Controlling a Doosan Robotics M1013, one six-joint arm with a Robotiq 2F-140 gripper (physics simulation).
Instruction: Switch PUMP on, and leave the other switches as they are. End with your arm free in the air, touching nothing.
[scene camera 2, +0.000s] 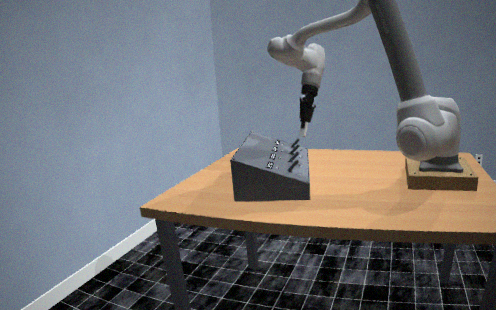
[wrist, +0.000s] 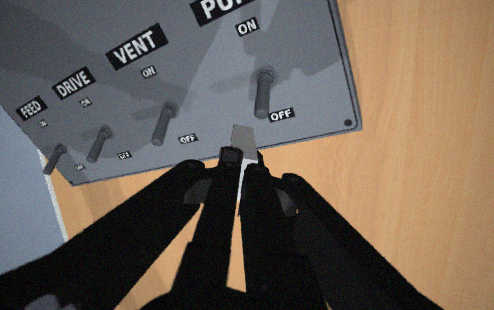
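A grey sloped switch box stands on the table. In the wrist view the PUMP lever is the rightmost and tilts down to its OFF label. The VENT lever, the DRIVE lever and the FEED lever also tilt toward their OFF side. My gripper is shut with nothing between its fingers. Its pale fingertips show just below and left of the PUMP lever in the wrist view, apart from it. In the scene view they are above the box's lever end.
The wooden table carries the box and, at its right, the arm's base block. A blue wall stands behind and to the left. The levers stick up close together in a row.
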